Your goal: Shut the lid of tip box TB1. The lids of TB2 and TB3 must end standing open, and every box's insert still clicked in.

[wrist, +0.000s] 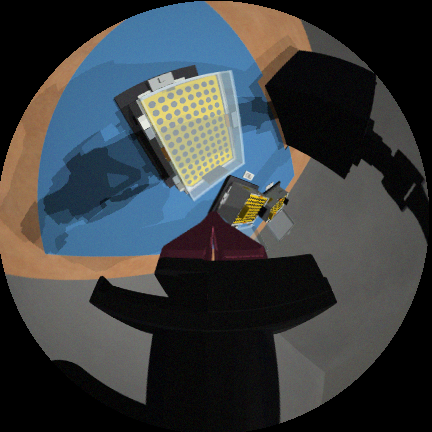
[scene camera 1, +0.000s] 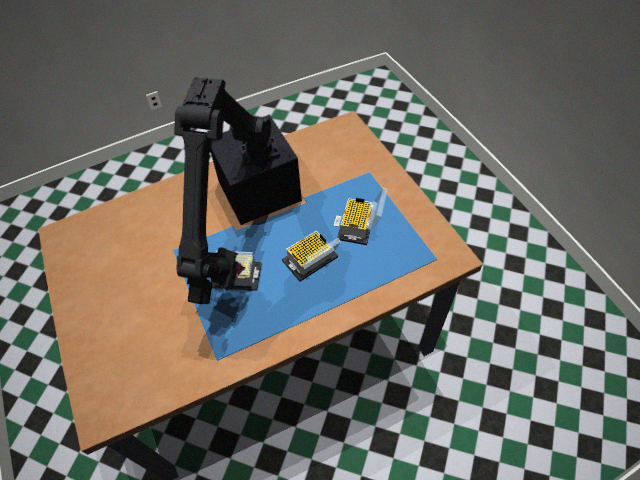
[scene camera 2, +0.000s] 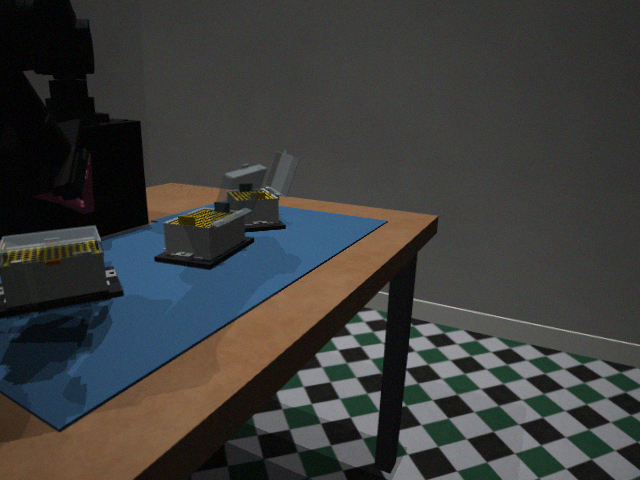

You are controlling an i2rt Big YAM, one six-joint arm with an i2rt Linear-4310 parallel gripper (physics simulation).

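Places are measured from the arm's base along level axes (x ahead, y left, z up), in millimetres.
Pixels of known places: gripper, between the fingertips: (wrist: 212, 216) (scene camera 1: 243, 267) (scene camera 2: 89, 211); arm's base, origin of its link: (wrist: 361, 140) (scene camera 1: 260, 152).
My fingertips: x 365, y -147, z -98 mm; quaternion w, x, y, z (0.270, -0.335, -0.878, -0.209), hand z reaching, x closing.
For each thing: its middle in the pictures, then the offset to it from my fingertips. "spot": a spot on its surface instead. Level surfaces: height alone.
- left box, middle of its body: (wrist: 197, 126) (scene camera 2: 54, 263) (scene camera 1: 234, 265) dx -68, dy -28, dz -78 mm
- middle box, middle of its body: (scene camera 2: 200, 231) (wrist: 246, 199) (scene camera 1: 307, 250) dx -58, dy +213, dz -83 mm
- far box, middle of its body: (scene camera 2: 246, 207) (scene camera 1: 353, 218) (wrist: 272, 200) dx -140, dy +399, dz -83 mm
- blue mat, height of its surface: dz -116 mm
- wooden table, height of its surface: dz -119 mm
- small white label piece, a spot on its surface: (scene camera 1: 337, 221) spot: dx -165, dy +351, dz -114 mm
Three tip boxes with yellow inserts are in view; their labels are unreadable. The left box (scene camera 1: 247, 280) (scene camera 2: 56, 279) (wrist: 145, 145) has its clear lid (scene camera 2: 49, 237) (wrist: 238, 135) down over the insert; whether it is latched I cannot tell. The middle box (scene camera 1: 309, 254) (scene camera 2: 201, 240) (wrist: 235, 202) has its lid (scene camera 1: 334, 243) (scene camera 2: 245, 178) open. The far box (scene camera 1: 355, 219) (scene camera 2: 263, 209) (wrist: 275, 200) has its lid (scene camera 1: 381, 203) (scene camera 2: 283, 173) (wrist: 280, 223) standing open. Their inserts look seated. My gripper (scene camera 1: 242, 268) (scene camera 2: 88, 208) (wrist: 212, 216) is shut and empty, close above the left box.
A blue mat (scene camera 1: 289, 304) (scene camera 2: 170, 330) (wrist: 75, 225) lies under the boxes on the wooden table (scene camera 1: 118, 310) (scene camera 2: 268, 330). The black arm base (scene camera 1: 258, 180) (wrist: 325, 110) stands behind the mat. A small white label piece (scene camera 1: 337, 221) lies beside the far box.
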